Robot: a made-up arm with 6 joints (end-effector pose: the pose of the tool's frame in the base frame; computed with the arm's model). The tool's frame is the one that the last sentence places.
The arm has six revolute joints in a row. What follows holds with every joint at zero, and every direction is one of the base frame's.
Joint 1 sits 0.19 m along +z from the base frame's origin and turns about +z.
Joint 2 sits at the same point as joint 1 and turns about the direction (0, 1, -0.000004).
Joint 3 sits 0.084 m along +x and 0.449 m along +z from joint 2 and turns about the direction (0, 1, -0.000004).
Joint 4 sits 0.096 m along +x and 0.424 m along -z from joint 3 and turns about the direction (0, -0.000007, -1).
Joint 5 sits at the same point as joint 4 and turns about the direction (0, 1, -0.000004).
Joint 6 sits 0.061 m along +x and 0.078 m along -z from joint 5 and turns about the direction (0, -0.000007, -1).
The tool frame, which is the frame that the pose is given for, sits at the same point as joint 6; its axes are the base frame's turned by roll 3.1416, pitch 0 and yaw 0 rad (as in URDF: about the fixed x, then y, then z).
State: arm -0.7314 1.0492 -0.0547 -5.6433 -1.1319 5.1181
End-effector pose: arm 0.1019 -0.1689 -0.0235 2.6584 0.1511 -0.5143
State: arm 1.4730 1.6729 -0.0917 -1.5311 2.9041 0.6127
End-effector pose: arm 0.0845 0.0667 -0.0285 -1.4155 0.6897 0.1857
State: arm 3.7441 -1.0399 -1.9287 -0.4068 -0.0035 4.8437
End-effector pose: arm 0.3501 0.2114 1.0103 0.1710 -0.0601 -1.2405
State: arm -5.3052 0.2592 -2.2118 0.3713 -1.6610 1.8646
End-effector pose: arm 0.2821 0.3719 0.8867 0.5818 0.1351 -0.2357
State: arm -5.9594 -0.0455 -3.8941 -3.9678 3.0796 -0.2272
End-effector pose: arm -0.2857 -0.0449 0.7860 0.3118 2.4210 0.4809
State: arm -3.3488 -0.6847 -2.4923 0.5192 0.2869 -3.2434
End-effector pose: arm 0.3606 -0.0573 1.1022 0.3636 0.1025 -2.9112
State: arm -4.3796 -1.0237 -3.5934 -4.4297 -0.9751 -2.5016
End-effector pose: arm 0.3385 -0.6889 0.4669 -0.3903 1.2858 -0.9484
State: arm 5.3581 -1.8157 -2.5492 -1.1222 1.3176 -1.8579
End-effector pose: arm -0.6164 0.7279 0.2681 0.5545 -0.9152 -0.0085
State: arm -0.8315 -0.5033 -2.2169 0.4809 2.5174 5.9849
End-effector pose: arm 0.0382 0.0234 0.9903 -3.0082 0.1693 -0.4473
